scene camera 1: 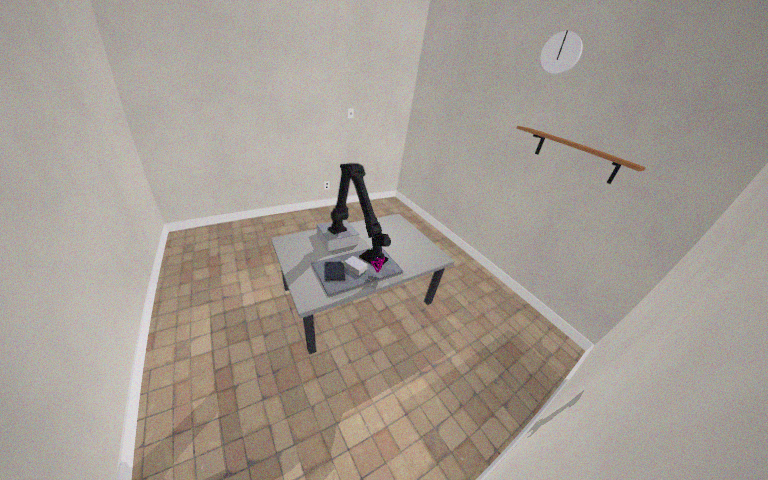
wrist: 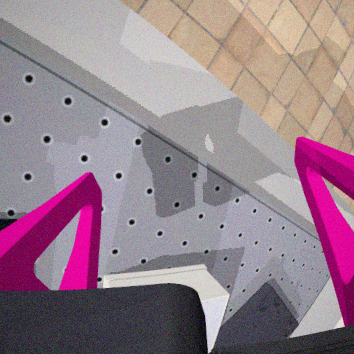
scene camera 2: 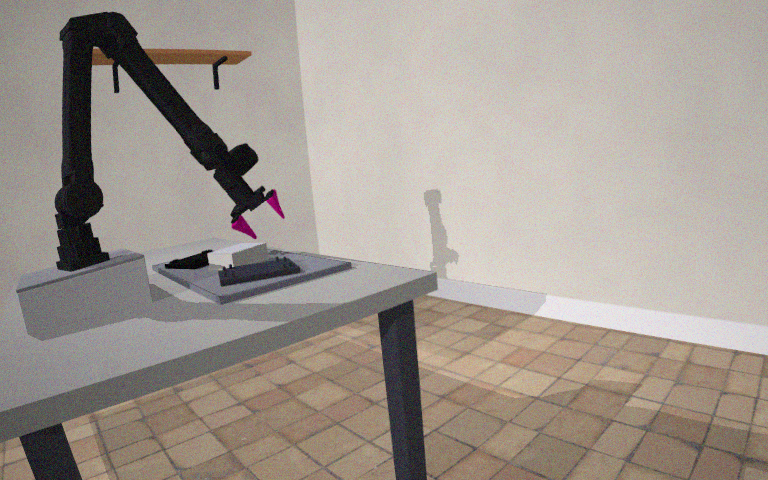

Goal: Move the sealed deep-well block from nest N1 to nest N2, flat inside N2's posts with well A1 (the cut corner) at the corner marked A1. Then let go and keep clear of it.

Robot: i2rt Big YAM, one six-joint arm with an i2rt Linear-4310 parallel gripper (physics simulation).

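Frame: origin at the arm's base, x ahead, y left, z up, level; metres.
Seen in the pictures: gripper, fingertip midpoint: (scene camera 1: 378, 270) (wrist: 193, 165) (scene camera 2: 269, 228); arm's base at its link origin: (scene camera 1: 337, 229) (scene camera 2: 83, 264).
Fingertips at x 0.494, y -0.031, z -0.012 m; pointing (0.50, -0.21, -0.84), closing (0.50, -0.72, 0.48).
Pixels of each thing's top centre, then the offset from my fingertips to it.
- white deep-well block at its top centre: (scene camera 2: 236, 247) (scene camera 1: 356, 262) dx -0.154, dy -0.056, dz -0.020 m
- dark grey nest at its top centre: (scene camera 2: 256, 263) (scene camera 1: 334, 268) dx -0.200, dy -0.186, dz -0.040 m
- black nest at its top centre: (scene camera 2: 201, 255) (scene camera 1: 374, 256) dx -0.160, dy +0.107, dz -0.044 m
The white deep-well block (scene camera 1: 355, 265) (scene camera 2: 237, 254) (wrist: 209, 291) sits on the perforated board between two dark nests; what is directly under it is hidden. A dark grey nest (scene camera 1: 334, 271) (scene camera 2: 260, 271) (wrist: 262, 312) with small posts lies on one side. A black nest (scene camera 1: 367, 255) (scene camera 2: 191, 260) (wrist: 7, 226) lies on the other side, partly behind the fingers in scene camera 1. I cannot read N1, N2 or A1, and the cut corner cannot be made out. My gripper (scene camera 1: 377, 263) (scene camera 2: 270, 228) (wrist: 193, 165) is open and empty, tilted above the board, clear of the block.
The perforated board (scene camera 1: 333, 290) (scene camera 2: 220, 298) (wrist: 29, 150) lies on the grey table (scene camera 1: 419, 243) (scene camera 2: 317, 322), near one table edge. The arm stands on a grey pedestal box (scene camera 1: 341, 242) (scene camera 2: 84, 300) behind the board. A wooden shelf (scene camera 1: 583, 148) (scene camera 2: 192, 56) is on the wall.
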